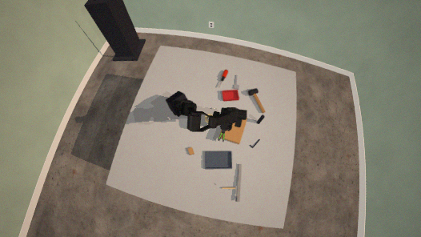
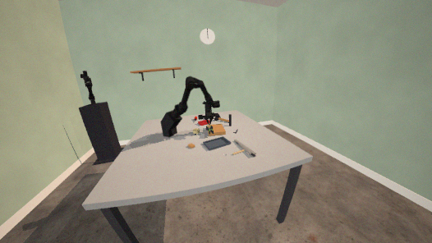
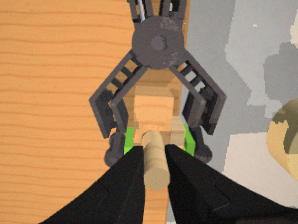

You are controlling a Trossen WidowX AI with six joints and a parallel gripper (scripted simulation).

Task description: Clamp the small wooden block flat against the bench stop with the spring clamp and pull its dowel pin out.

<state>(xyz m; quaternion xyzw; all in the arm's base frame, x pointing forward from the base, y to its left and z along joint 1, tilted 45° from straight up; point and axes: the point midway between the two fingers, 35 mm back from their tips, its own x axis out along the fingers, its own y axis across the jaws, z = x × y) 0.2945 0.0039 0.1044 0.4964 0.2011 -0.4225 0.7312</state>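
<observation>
My gripper is now 4 cm above the dowel pin. The rest, counted from my hand: small wooden block: 6 cm below; then bench stop: 1 cm behind, 1 cm to the left, 6 cm below; then wooden board: 6 cm ahead, 9 cm below.
</observation>
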